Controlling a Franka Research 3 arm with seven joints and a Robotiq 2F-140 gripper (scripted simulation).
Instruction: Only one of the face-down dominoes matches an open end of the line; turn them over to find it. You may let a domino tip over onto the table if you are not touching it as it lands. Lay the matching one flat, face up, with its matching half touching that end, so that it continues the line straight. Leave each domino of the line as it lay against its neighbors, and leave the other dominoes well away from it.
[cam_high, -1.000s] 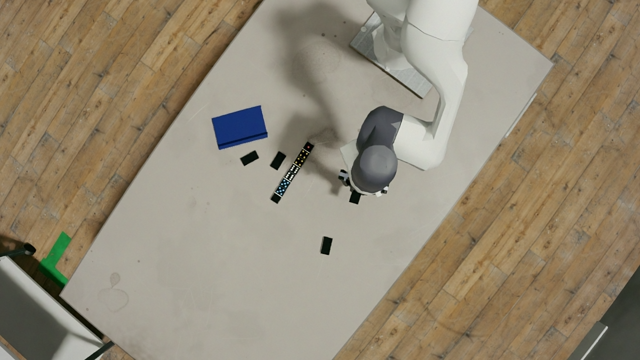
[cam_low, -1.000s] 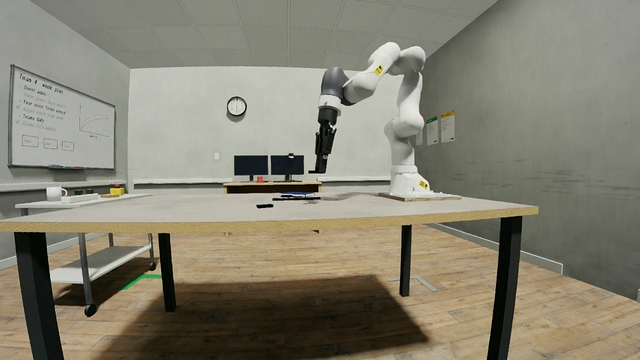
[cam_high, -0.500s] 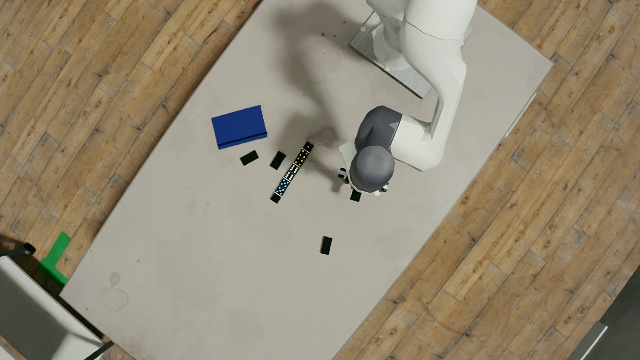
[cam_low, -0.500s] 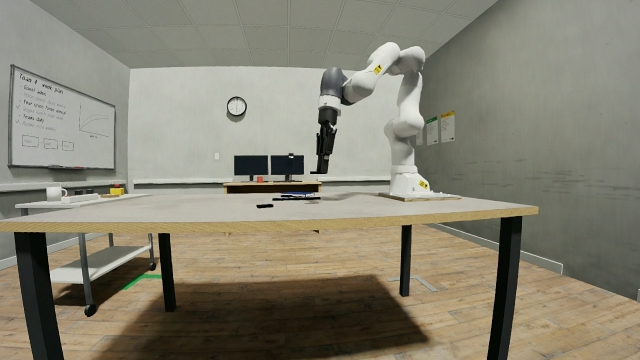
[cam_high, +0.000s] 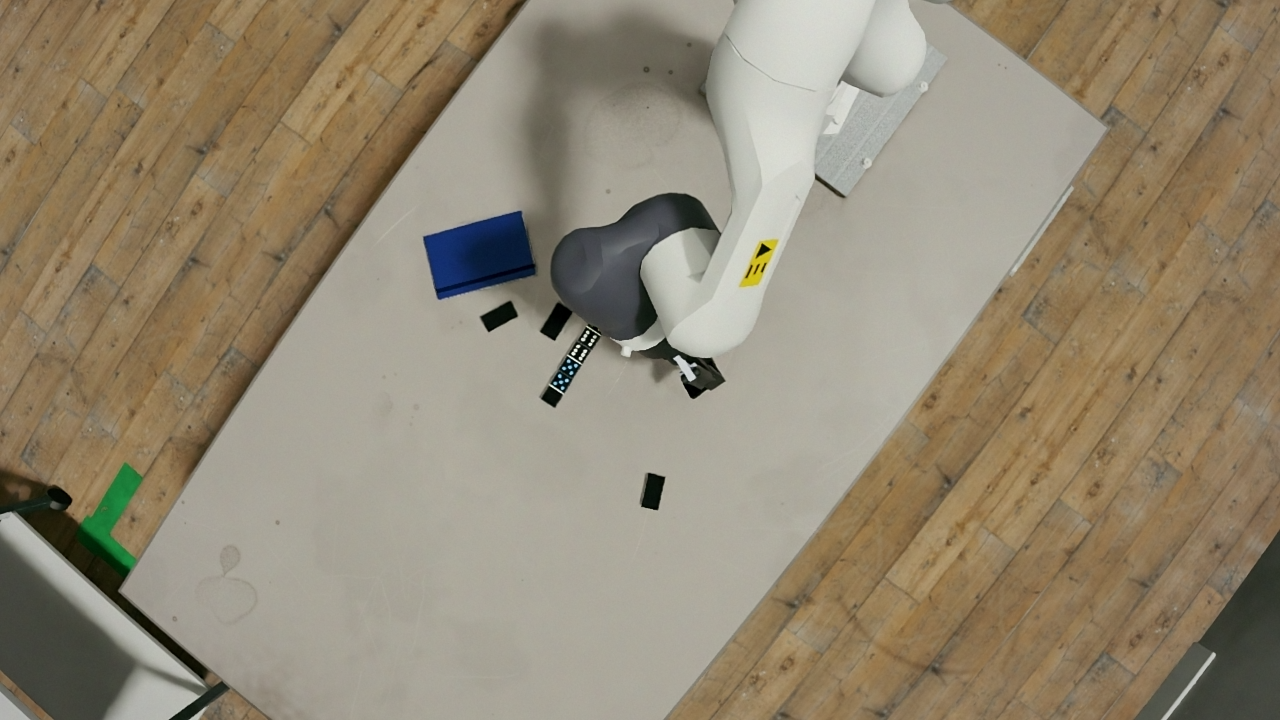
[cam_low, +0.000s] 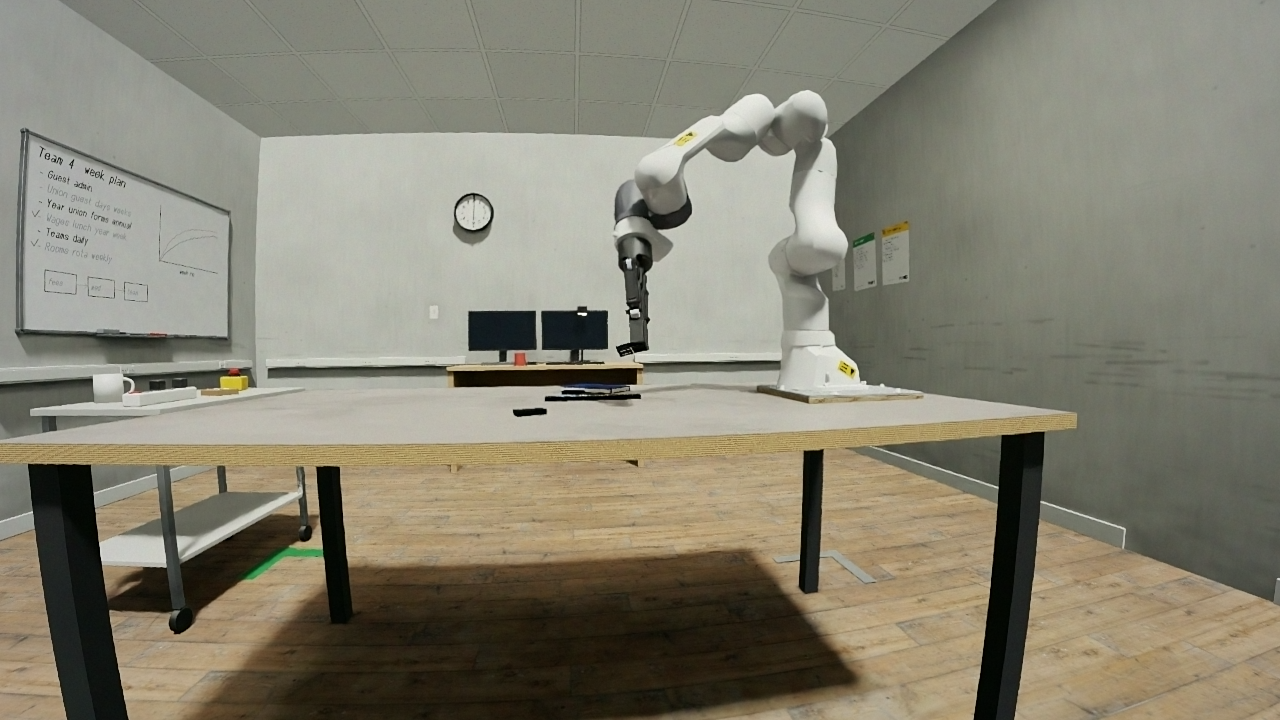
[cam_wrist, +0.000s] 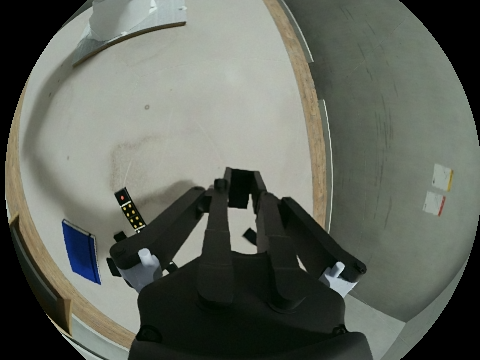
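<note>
Right now the domino is 3 cm below my hand, 2 cm ahead of it and 1 cm to the left of it. Round my hand: blue book 39 cm to the right, 14 cm below, 8 cm ahead.
</note>
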